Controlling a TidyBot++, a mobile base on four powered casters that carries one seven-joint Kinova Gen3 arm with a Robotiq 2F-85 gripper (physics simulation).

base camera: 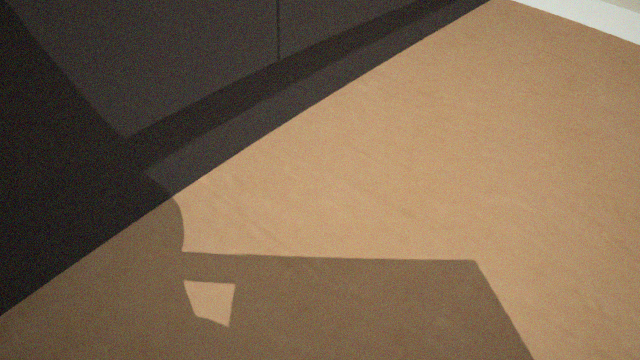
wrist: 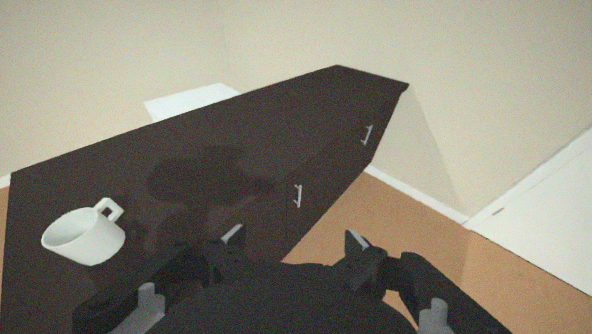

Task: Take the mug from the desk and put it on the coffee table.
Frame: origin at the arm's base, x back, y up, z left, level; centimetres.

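Seen in the pictures: gripper, fingertip midpoint: [wrist: 295,238].
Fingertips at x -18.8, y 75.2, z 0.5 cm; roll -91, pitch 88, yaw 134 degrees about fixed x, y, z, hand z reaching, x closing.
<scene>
A point is followed by its place in that frame.
A white mug [wrist: 90,237] {z 36.9, x -22.6, y 58.6 cm} stands on the dark brown desk [wrist: 300,110] {z 2.1, x -91.2, y 51.4 cm} near its left end in the wrist view, its handle pointing to the upper right. My gripper [wrist: 295,238] {z 0.5, x -18.8, y 75.2 cm} is open and empty, to the right of the mug and apart from it, over the desk's front edge. In the base camera view the desk's dark front [base camera: 210,55] {z 10.2, x -44.5, y -20.3 cm} fills the upper left; the mug and gripper do not show there. Part of a white table [wrist: 192,102] {z 120.6, x -187.6, y 5.4 cm}, which looks like the coffee table, shows behind the desk's far edge; the rest of it is hidden by the desk.
The desk's front has metal handles [wrist: 298,195] [wrist: 368,135]. A beige wall [wrist: 475,60] {z -94.4, x -129.7, y 71.1 cm} stands behind and to the right, with a white door-like panel [wrist: 555,220] {z -161.7, x -74.1, y 1.1 cm} at the right. Orange-brown floor [base camera: 425,150] {z -17.0, x -55.4, y -39.6 cm} [wrist: 425,220] {z -109.1, x -93.6, y -39.6 cm} lies beside the desk, partly under shadow in the base camera view.
</scene>
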